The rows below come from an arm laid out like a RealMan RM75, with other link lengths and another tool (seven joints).
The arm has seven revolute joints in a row. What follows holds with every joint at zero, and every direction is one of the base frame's. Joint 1 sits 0.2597 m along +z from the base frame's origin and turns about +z. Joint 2 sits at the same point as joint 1 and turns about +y. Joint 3 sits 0.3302 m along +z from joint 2 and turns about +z. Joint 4 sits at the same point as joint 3 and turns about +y. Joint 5 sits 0.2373 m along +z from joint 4 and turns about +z. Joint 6 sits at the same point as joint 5 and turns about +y. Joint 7 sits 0.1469 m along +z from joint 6 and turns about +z. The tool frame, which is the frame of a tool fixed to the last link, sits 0.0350 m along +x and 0.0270 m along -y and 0.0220 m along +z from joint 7; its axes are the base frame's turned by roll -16.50, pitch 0.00 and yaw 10.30 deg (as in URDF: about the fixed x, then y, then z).
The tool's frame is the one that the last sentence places.
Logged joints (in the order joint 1, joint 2, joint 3, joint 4, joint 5, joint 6, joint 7), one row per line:
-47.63, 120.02, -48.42, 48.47, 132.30, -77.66, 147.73
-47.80, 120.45, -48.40, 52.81, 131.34, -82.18, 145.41
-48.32, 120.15, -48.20, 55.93, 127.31, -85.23, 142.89
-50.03, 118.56, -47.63, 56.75, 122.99, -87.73, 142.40
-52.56, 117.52, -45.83, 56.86, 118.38, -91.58, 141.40
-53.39, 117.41, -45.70, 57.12, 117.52, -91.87, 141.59
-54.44, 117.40, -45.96, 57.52, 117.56, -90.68, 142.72
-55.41, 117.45, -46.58, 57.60, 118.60, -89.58, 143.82
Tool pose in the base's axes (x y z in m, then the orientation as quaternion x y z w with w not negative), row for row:
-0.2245, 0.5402, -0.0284, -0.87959, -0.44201, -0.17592, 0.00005
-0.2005, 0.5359, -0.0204, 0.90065, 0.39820, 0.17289, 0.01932
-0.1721, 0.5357, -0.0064, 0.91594, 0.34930, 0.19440, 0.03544
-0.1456, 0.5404, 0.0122, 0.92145, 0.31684, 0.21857, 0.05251
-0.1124, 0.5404, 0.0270, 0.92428, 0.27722, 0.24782, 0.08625
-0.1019, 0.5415, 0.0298, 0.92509, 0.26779, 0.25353, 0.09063
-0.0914, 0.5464, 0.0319, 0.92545, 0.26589, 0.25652, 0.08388
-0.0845, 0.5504, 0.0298, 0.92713, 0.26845, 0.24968, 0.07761
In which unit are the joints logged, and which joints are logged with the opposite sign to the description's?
The joints are logged in degrees. Opposite sign: joint 2, joint 3, joint 6, joint 7.
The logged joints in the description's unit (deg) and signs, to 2 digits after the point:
-47.63, -120.02, 48.42, 48.47, 132.30, 77.66, -147.73
-47.80, -120.45, 48.40, 52.81, 131.34, 82.18, -145.41
-48.32, -120.15, 48.20, 55.93, 127.31, 85.23, -142.89
-50.03, -118.56, 47.63, 56.75, 122.99, 87.73, -142.40
-52.56, -117.52, 45.83, 56.86, 118.38, 91.58, -141.40
-53.39, -117.41, 45.70, 57.12, 117.52, 91.87, -141.59
-54.44, -117.40, 45.96, 57.52, 117.56, 90.68, -142.72
-55.41, -117.45, 46.58, 57.60, 118.60, 89.58, -143.82

